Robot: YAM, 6 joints.
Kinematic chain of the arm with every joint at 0, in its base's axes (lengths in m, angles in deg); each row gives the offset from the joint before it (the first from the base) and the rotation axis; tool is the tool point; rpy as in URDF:
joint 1: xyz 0 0 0.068 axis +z
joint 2: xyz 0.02 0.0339 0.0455 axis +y
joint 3: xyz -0.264 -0.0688 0 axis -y
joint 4: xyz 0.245 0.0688 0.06 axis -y
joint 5: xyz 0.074 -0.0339 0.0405 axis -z
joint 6: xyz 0.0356 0 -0.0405 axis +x
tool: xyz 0 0 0 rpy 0 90 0
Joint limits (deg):
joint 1: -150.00..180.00
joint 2: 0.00..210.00
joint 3: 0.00..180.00
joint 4: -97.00..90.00
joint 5: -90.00..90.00
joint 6: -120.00..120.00
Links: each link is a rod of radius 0.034 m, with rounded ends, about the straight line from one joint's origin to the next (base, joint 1, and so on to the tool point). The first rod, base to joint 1, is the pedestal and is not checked.
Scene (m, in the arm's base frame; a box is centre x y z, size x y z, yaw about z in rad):
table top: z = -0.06
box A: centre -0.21 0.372 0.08 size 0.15 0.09 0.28 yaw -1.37
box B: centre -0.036 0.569 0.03 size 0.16 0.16 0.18 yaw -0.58
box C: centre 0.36 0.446 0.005 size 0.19 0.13 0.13 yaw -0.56
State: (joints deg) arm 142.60 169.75 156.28 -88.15 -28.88 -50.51
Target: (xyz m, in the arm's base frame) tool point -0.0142 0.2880 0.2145
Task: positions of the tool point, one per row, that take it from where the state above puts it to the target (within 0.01 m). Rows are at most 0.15 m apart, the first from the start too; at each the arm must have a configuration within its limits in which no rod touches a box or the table.
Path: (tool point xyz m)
1: -0.4176 0.3124 0.1737
2: -0.3974 0.3107 0.2914
3: -0.3561 0.2893 0.4051
4: -0.2956 0.2474 0.5074
5: -0.2192 0.1856 0.5913
6: -0.1317 0.1061 0.6503
7: -0.1654 0.1876 0.5876
8: -0.1674 0.2570 0.5093
9: -0.1435 0.3044 0.4247
10: -0.1031 0.3244 0.3426
11: -0.0569 0.3174 0.2708
12: -0.0142 0.2880 0.2145

